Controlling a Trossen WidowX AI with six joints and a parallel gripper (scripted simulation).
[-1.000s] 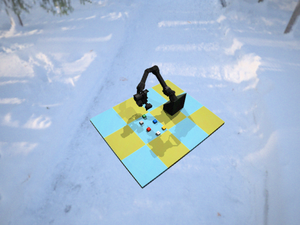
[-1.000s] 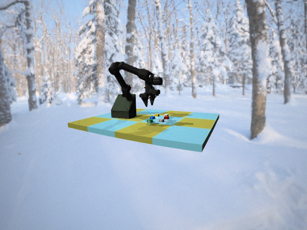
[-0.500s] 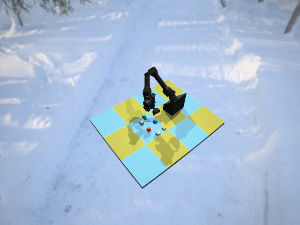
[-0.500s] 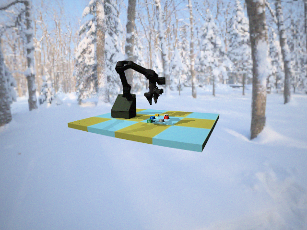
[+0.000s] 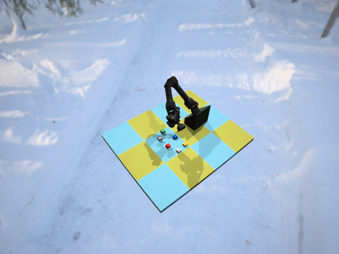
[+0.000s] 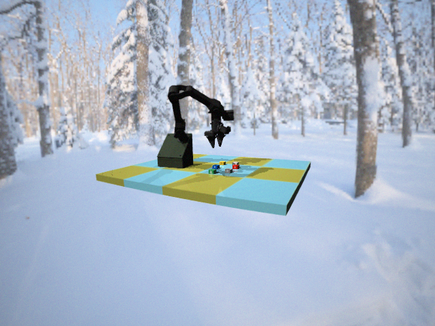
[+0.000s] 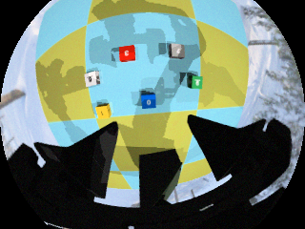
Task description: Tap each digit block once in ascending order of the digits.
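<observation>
My gripper tip is 10 mm past the blue block and 120 mm above it. Also, from my gripper tip: yellow block: 40 mm behind, 110 mm to the left, 120 mm below; then green block: 50 mm ahead, 120 mm to the right, 120 mm below; then red block: 100 mm ahead, 50 mm to the left, 120 mm below.
</observation>
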